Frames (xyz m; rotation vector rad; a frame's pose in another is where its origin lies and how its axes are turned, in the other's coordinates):
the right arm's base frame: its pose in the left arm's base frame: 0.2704 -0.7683 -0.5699 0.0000 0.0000 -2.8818
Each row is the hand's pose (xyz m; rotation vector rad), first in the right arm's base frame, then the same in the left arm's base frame.
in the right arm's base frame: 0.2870 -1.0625 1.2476 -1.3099 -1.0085 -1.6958
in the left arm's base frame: -0.2799 0.1848 0.6777 1.0566 -1.0553 1.0622
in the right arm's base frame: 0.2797 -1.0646 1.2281 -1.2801 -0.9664 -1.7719
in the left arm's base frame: -0.2734 0.1887 0.6582 0.9994 -1.0172 1.0353
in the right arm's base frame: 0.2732 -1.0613 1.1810 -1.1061 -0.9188 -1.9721
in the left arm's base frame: -0.2663 0.1872 0.6111 0.9010 -0.8355 0.9743
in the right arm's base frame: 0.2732 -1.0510 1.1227 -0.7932 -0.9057 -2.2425
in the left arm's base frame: -0.2636 0.1773 0.5528 0.8071 -0.5397 0.8598
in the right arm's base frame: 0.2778 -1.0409 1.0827 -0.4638 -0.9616 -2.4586
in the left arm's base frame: -0.2655 0.1663 0.5128 0.7738 -0.2560 0.7195
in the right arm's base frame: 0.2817 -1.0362 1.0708 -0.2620 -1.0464 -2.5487
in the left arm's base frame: -0.2680 0.1608 0.5009 0.7947 -0.0922 0.6300
